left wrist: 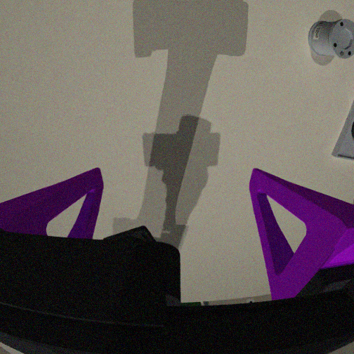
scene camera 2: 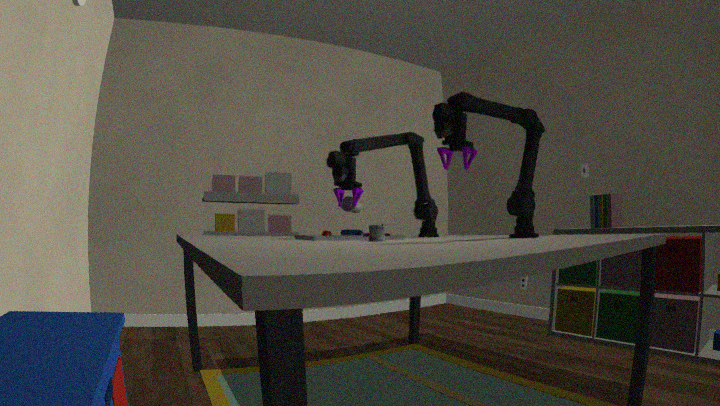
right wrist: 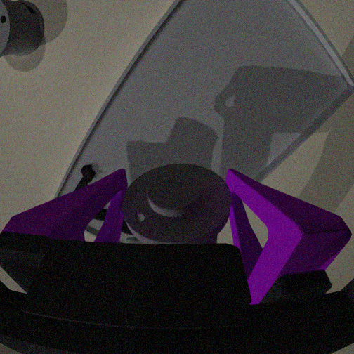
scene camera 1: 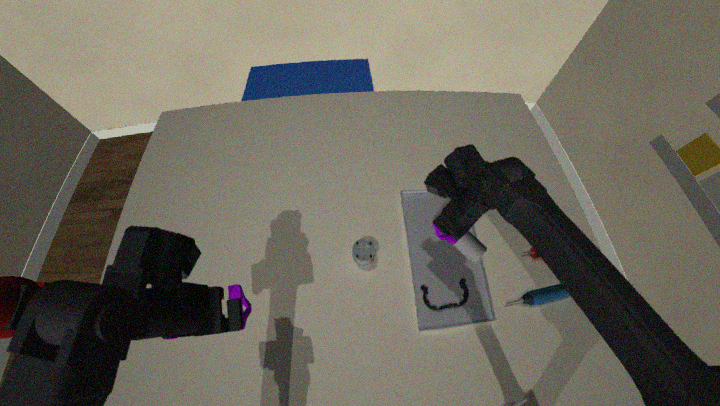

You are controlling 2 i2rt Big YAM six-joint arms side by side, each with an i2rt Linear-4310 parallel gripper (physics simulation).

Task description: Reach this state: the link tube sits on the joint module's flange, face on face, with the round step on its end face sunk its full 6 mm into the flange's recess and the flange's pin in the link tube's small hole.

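Pixels of known places: left gripper, fingertip midpoint: (scene camera 2: 455,169) (scene camera 1: 226,311); right gripper, fingertip midpoint: (scene camera 2: 347,206) (scene camera 1: 446,228); left arm's base, origin of the base link: (scene camera 2: 524,237); right arm's base, origin of the base link: (scene camera 2: 428,236).
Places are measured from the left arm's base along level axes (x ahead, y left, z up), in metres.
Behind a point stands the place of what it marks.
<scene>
The joint module (scene camera 1: 364,251) @(y -0.517, x 0.300, z 0.054 m) (scene camera 2: 376,232) @(y -0.504, x 0.329, z 0.034 m) (left wrist: 332,37) (right wrist: 22,27), a short grey cylinder, stands on the table with its flange up and dark holes in it. My right gripper (scene camera 1: 444,234) @(y -0.708, x 0.220, z 0.137 m) (scene camera 2: 348,204) @(y -0.708, x 0.220, z 0.137 m) (right wrist: 176,176) is shut on the link tube (scene camera 1: 471,246) @(y -0.715, x 0.148, z 0.166 m) (scene camera 2: 347,203) @(y -0.708, x 0.221, z 0.151 m) (right wrist: 175,192), across its wide end. It holds the tube above the tray, right of the module in scene camera 1. The round step and a small hole show on the tube's end face in the right wrist view. My left gripper (scene camera 1: 242,306) (scene camera 2: 457,168) @(y -0.205, x 0.289, z 0.249 m) (left wrist: 176,176) is open and empty, high above the table.
The grey tray (scene camera 1: 421,209) @(y -0.752, x 0.329, z 0.004 m) (left wrist: 345,140) (right wrist: 165,75) lies right of the module in scene camera 1. A curved black piece (scene camera 1: 446,306) @(y -0.624, x 0.058, z 0.026 m) (right wrist: 87,172) lies in it. A blue-handled tool (scene camera 1: 547,295) @(y -0.889, x -0.102, z 0.041 m) (scene camera 2: 351,232) @(y -0.894, x -0.079, z 0.026 m) and a red-handled one (scene camera 1: 532,252) @(y -0.962, x 0.013, z 0.020 m) (scene camera 2: 326,233) @(y -0.975, x 0.020, z 0.021 m) lie beyond the tray, near the right arm.
</scene>
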